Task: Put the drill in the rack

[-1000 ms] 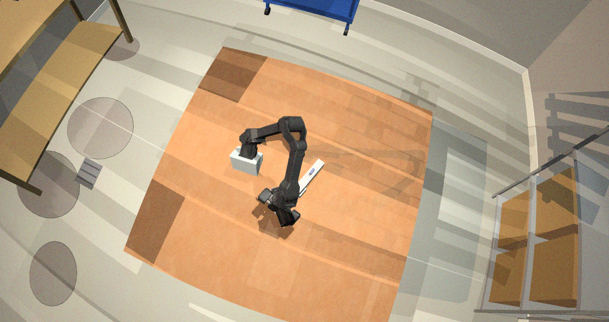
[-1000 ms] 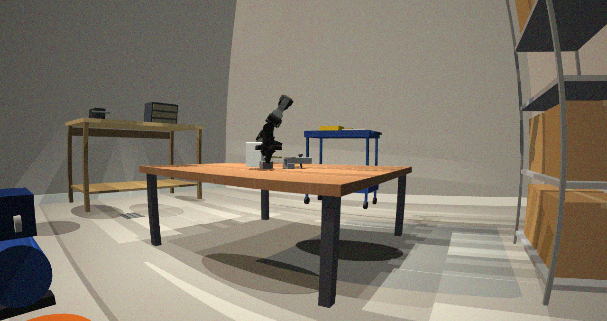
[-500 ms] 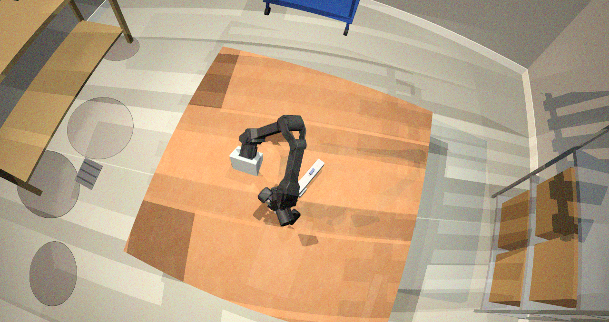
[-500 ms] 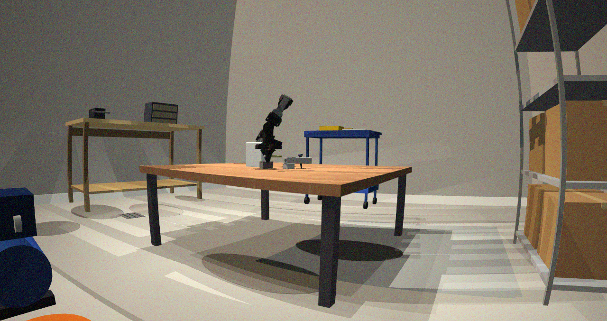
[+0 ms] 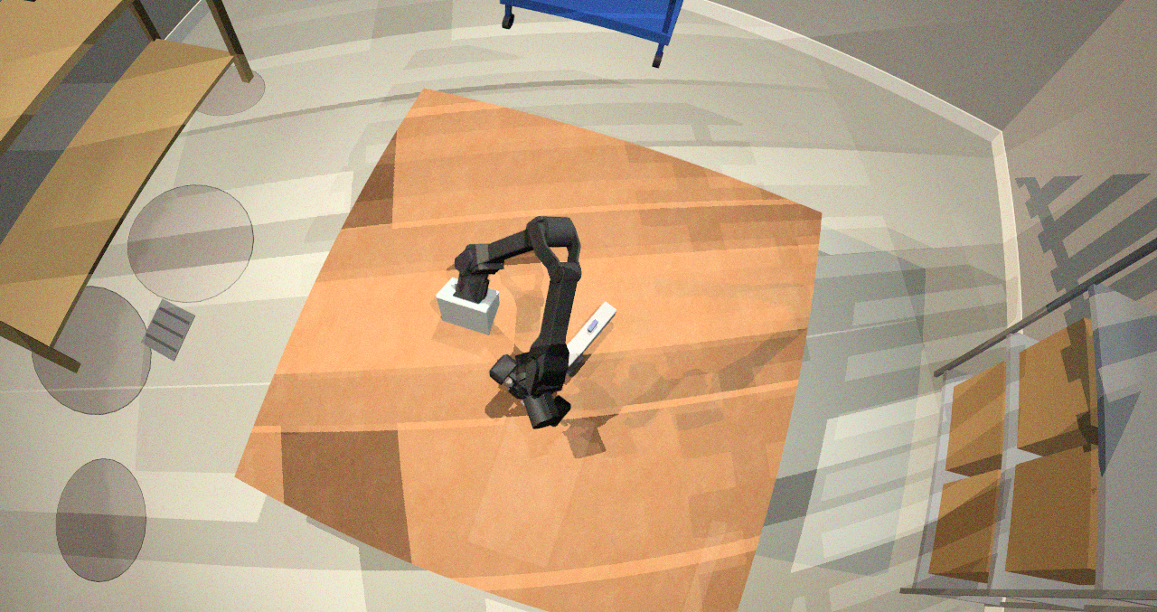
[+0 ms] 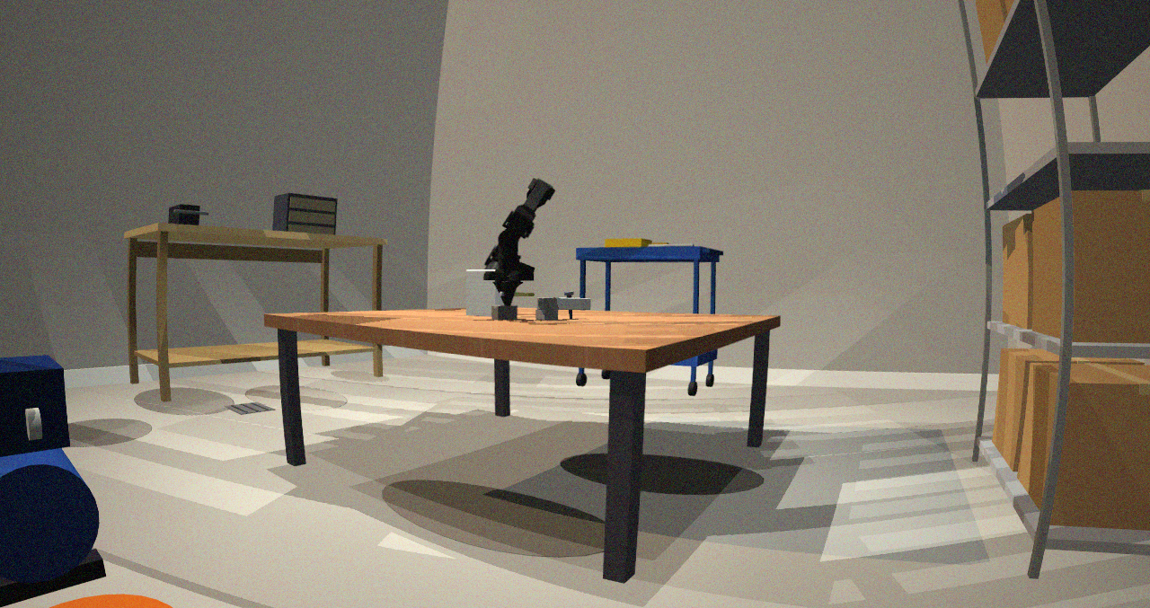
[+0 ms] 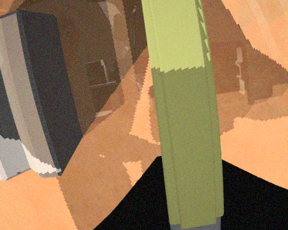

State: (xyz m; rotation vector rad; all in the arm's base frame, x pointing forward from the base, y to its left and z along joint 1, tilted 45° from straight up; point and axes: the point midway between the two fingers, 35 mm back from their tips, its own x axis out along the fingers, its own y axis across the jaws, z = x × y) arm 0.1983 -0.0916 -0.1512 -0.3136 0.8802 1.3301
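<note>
Right now the drill is 4 cm to the left of my gripper tip, 3 cm above it and 1 cm ahead of it. The rest, counted from my gripper tip: dark key (21 cm to the left, 9 cm ahead, 1 cm above); then grey housing (18 cm to the left, 8 cm ahead); then small grey rack (6 cm to the left, 5 cm behind, 2 cm below).
</note>
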